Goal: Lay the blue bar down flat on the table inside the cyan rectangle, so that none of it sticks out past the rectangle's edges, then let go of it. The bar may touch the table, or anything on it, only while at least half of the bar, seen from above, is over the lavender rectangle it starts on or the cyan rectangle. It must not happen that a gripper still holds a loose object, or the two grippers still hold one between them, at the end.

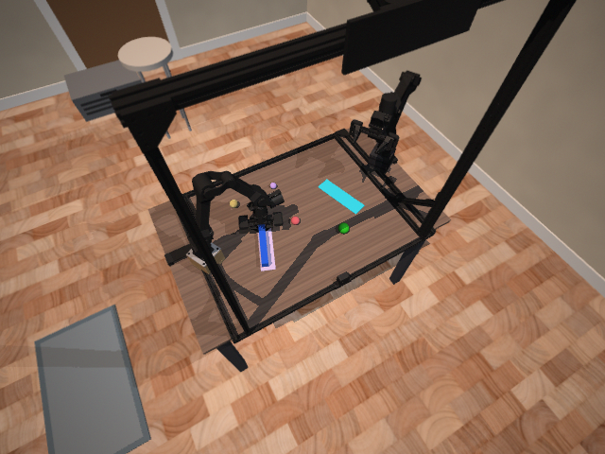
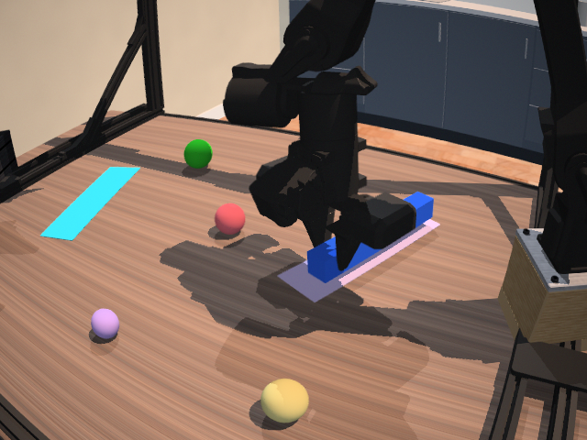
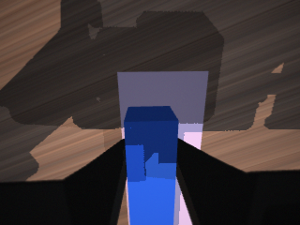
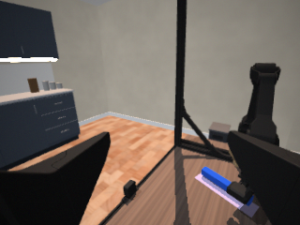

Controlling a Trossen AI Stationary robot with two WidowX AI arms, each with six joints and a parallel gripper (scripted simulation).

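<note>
Now: left hand 70 mm past the blue bar, 30 mm to the right of it and 30 mm above it. Round my left hand: red ball 150 mm to the right, 40 mm behind, 30 mm below; yellow ball 210 mm ahead, 30 mm to the left, 30 mm below; lavender rectangle 70 mm behind, 50 mm below, 20 mm to the left.
Now: right hand 6 cm short of the blue bar, 46 cm to the right of it and 40 cm above it. From my right hand the other things lie so: cyan rectangle 9 cm ahead, 42 cm below; then green ball 7 cm behind, 12 cm to the left, 40 cm below; then red ball 9 cm ahead, 27 cm to the left, 40 cm below.
</note>
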